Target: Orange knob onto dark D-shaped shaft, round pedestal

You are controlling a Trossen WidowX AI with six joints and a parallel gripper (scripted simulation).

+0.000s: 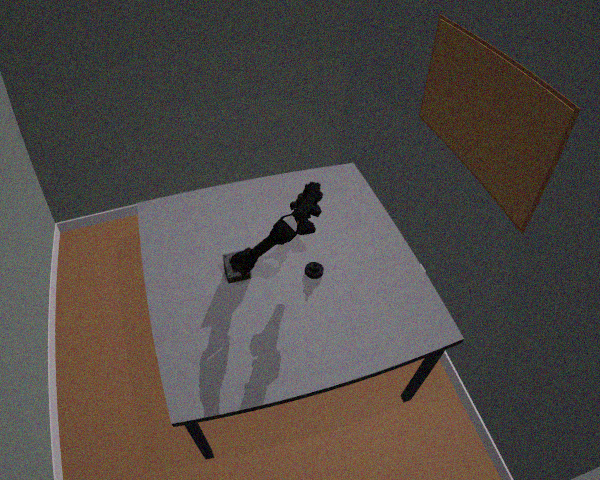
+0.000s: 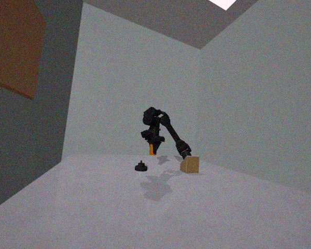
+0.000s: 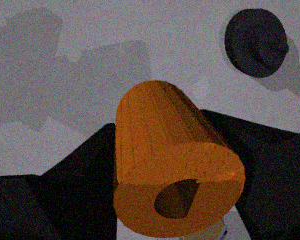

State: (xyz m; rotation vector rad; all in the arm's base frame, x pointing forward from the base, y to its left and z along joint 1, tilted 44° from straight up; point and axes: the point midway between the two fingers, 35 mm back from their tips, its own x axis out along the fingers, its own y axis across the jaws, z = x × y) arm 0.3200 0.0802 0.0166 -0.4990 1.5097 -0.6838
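Right now my gripper tip is 140 mm to the left of the pedestal, 100 mm above it and 10 mm short of it. The rest, counted from my gripper tip: orange knob: 20 mm above.
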